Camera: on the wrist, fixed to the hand. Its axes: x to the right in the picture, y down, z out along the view.
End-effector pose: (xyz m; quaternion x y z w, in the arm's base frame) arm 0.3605 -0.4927 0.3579 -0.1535 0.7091 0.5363 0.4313
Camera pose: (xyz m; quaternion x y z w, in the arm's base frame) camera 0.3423 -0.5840 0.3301 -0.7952 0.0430 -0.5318 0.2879
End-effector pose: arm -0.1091 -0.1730 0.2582 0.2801 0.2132 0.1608 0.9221
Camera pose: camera -0.1363 -0.1608 0.1657 -0.1614 0.5755 -0.8004 0.0463
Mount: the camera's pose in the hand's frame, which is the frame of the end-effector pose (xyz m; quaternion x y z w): 0.0098 -0.0396 -0.0882 -0.1014 -0.3225 0.9411 0.0085
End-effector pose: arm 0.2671 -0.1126 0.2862 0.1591 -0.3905 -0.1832 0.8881
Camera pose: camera 0.3316 -0.1396 0.2187 -0.5153 -0.4209 0.7433 0.0702
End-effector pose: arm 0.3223 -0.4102 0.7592 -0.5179 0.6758 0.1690 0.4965
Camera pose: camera 0.3132 -0.4970 0.8019 0.6357 0.3159 0.7042 0.0106
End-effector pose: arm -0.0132 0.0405 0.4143 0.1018 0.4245 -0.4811 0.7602
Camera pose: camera -0.0921 0.0634 0.3625 0.1681 -0.2886 0.7216 0.6065
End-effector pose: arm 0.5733 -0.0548 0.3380 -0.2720 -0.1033 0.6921 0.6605
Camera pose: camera 0.6527 -0.0602 0.2823 -0.0567 0.0281 -0.7047 0.7066
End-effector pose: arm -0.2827 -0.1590 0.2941 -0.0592 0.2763 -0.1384 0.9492
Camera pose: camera -0.3316 -0.2029 0.2225 0.1186 -0.2340 0.9392 0.2214
